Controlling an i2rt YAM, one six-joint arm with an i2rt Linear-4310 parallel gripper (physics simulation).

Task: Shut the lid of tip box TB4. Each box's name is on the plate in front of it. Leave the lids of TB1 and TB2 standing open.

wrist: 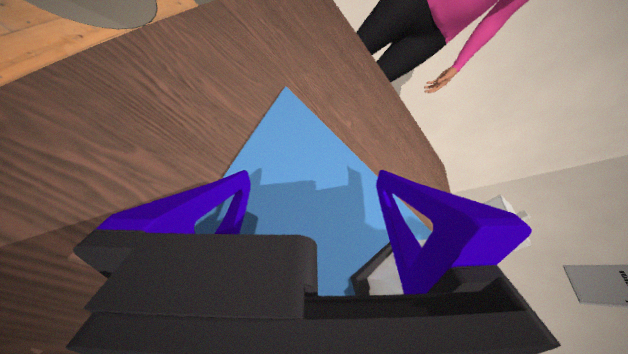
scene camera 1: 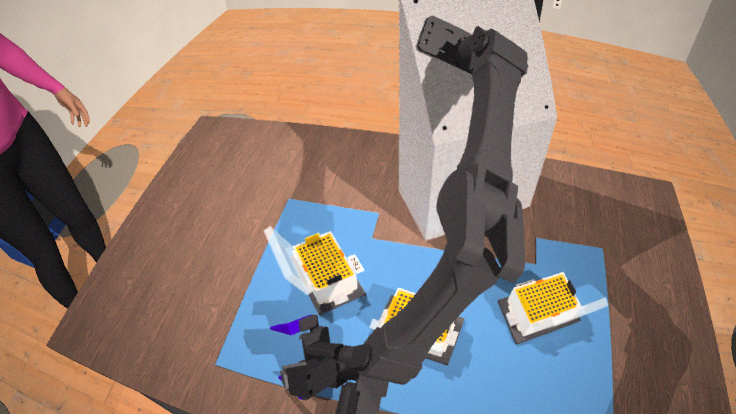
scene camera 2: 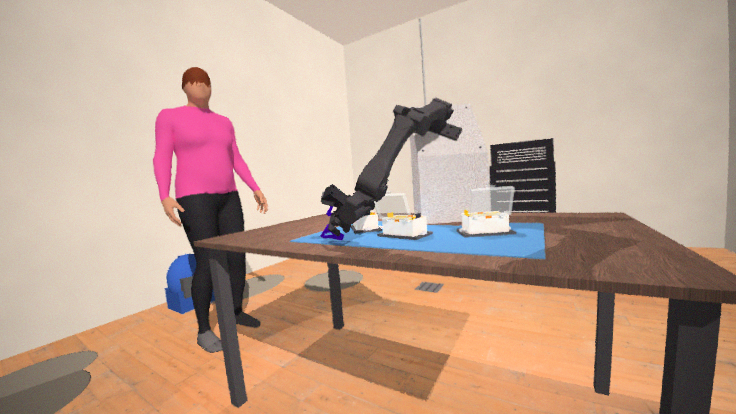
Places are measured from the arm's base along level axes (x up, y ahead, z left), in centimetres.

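Where they show: gripper, fingertip midpoint: [wrist: 313,177] [scene camera 1: 276,352] [scene camera 2: 324,225]; arm's base at its link origin: [scene camera 1: 470,54] [scene camera 2: 437,127].
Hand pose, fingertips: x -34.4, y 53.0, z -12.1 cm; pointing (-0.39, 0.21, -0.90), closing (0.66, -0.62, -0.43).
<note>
Things, the pixels of their top centre, and the offset from my fingertips. Level surfaces: height alone.
- Tip box TB4 at its top centre: [wrist: 450,303] [scene camera 1: 328,256] [scene camera 2: 367,212] dx +1.6, dy -22.0, dz -2.2 cm
- middle box at its top centre: [scene camera 1: 423,309] [scene camera 2: 405,215] dx +1.6, dy -19.8, dz +19.3 cm
- right box at its top centre: [scene camera 1: 546,290] [scene camera 2: 482,211] dx +1.6, dy -33.7, dz +39.8 cm
- blue mat at its surface level: dx -5.0 cm
- brown table at its surface level: dx -5.3 cm
Tip box TB4 [scene camera 1: 324,260] [scene camera 2: 366,223] [wrist: 386,276] is white with a yellow tip rack; its plate [scene camera 1: 355,263] reads TB4. Its clear lid [scene camera 1: 282,260] stands open on the left side in scene camera 1. My gripper [scene camera 1: 276,353] [scene camera 2: 329,223] [wrist: 313,177] is open and empty, nearer the front table edge than TB4. The middle box [scene camera 1: 399,304] [scene camera 2: 404,226] is partly hidden by the arm. The right box [scene camera 1: 546,299] [scene camera 2: 484,222] has its lid [scene camera 1: 591,307] [scene camera 2: 493,199] open. I cannot read which is TB1 or TB2.
The boxes stand on a blue mat [scene camera 1: 555,375] [scene camera 2: 530,242] [wrist: 295,135] on a brown table [scene camera 1: 169,226] [scene camera 2: 617,242] [wrist: 165,95]. The arm [scene camera 1: 432,308] [scene camera 2: 380,164] reaches over the middle box from the grey pedestal [scene camera 1: 463,149]. A person [scene camera 1: 46,205] [scene camera 2: 203,154] [wrist: 415,35] stands beside the table.
</note>
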